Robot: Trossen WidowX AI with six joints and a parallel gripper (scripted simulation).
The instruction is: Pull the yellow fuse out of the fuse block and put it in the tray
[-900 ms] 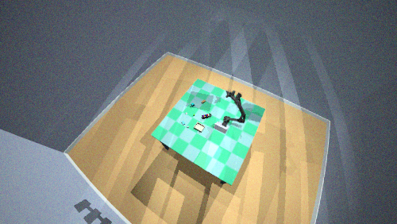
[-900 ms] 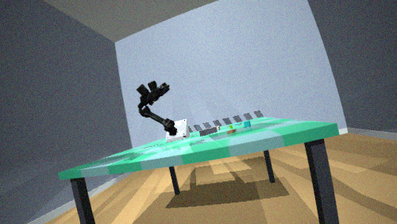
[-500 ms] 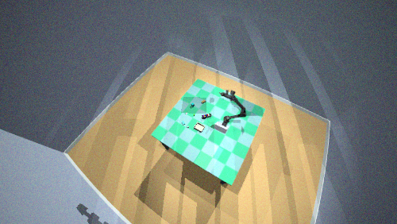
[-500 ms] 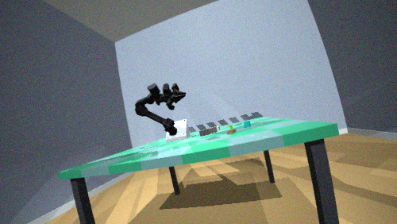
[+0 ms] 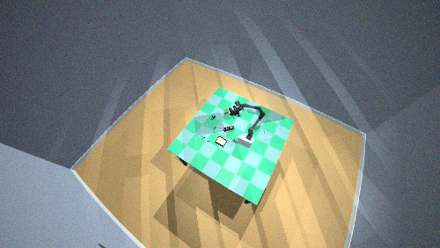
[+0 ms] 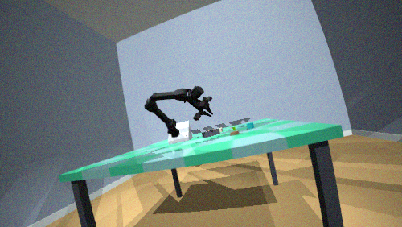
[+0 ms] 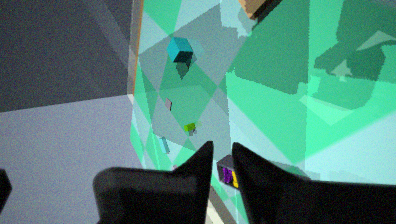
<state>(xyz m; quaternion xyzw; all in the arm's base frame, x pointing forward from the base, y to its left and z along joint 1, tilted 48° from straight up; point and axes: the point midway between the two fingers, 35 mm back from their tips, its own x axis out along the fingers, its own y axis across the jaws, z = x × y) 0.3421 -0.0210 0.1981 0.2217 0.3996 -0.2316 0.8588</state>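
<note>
My gripper tip is 140 mm to the right of the yellow fuse, 120 mm above it and 40 mm past it. Round my gripper tip: purple fuse (150 mm to the left, 120 mm below, 20 mm behind); tray (330 mm to the left, 140 mm below, 60 mm behind); blue fuse (120 mm to the left, 120 mm below, 50 mm behind).
</note>
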